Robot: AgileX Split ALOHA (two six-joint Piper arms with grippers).
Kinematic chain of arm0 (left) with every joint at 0, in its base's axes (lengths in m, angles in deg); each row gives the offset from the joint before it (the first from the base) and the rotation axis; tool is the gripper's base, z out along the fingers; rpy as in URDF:
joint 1: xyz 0 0 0.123 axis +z
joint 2: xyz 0 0 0 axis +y
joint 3: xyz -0.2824 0 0.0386 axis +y
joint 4: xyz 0.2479 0 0.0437 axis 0.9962 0 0.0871
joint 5: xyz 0 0 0 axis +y
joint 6: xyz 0.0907 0 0.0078 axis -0.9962 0 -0.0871
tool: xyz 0 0 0 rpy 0 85 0
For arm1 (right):
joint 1: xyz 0 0 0.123 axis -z
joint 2: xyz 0 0 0 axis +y
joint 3: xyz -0.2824 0 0.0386 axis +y
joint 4: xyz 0.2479 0 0.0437 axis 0.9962 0 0.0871
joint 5: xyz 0 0 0 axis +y
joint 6: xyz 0.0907 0 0.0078 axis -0.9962 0 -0.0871
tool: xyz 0 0 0 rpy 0 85 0
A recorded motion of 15 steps. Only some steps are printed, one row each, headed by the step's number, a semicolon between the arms.
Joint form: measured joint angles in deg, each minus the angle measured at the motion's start. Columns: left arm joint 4, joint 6, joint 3, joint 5, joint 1, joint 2; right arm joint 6, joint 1, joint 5, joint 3, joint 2, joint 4.
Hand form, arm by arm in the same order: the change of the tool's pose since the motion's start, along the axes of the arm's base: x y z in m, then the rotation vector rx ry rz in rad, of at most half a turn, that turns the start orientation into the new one. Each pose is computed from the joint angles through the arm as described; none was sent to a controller.
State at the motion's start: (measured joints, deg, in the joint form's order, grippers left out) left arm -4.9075 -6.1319 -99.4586 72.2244 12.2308 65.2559; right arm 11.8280 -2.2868 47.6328 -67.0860 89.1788 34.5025
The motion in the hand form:
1: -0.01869 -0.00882 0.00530 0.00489 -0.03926 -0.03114; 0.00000 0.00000 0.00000 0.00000 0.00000 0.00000
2: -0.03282 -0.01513 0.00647 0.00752 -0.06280 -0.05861; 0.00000 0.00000 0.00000 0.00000 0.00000 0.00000
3: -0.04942 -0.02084 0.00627 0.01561 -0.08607 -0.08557; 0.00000 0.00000 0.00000 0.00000 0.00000 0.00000
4: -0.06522 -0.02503 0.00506 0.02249 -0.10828 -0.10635; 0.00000 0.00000 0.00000 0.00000 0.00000 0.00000
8: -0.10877 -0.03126 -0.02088 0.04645 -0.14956 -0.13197; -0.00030 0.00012 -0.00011 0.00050 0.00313 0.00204
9: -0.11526 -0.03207 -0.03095 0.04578 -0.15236 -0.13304; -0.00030 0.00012 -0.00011 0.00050 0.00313 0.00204
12: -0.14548 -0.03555 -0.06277 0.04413 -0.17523 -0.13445; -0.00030 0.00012 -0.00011 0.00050 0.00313 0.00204
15: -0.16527 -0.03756 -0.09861 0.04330 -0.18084 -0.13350; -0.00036 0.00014 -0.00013 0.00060 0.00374 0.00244
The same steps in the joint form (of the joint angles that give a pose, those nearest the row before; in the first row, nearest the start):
1: -0.27 -0.04 0.78 0.04 -1.59 -3.08; 0.00 0.00 0.00 0.00 0.00 0.00
2: -0.55 -0.19 2.01 0.00 -2.90 -5.61; 0.00 0.00 0.00 0.00 0.00 0.00
3: -0.55 -0.50 3.64 -0.01 -4.29 -8.60; 0.00 0.00 0.00 0.00 0.00 0.00
4: -0.56 -0.76 5.30 -0.06 -5.35 -11.50; 0.00 0.00 0.00 0.00 0.00 0.00
8: -0.55 -2.09 15.93 -2.28 -6.36 -22.35; 0.00 0.00 0.22 0.00 0.00 0.00
9: -0.69 -2.20 19.22 -3.24 -6.35 -24.83; 0.00 0.00 0.22 0.00 0.00 0.00
12: -0.99 -2.21 28.62 -4.66 -6.35 -34.08; 0.00 0.00 0.22 0.00 0.00 0.00
15: -1.03 -2.23 37.80 -5.95 -6.38 -42.30; 0.00 0.00 0.26 0.00 0.00 0.00

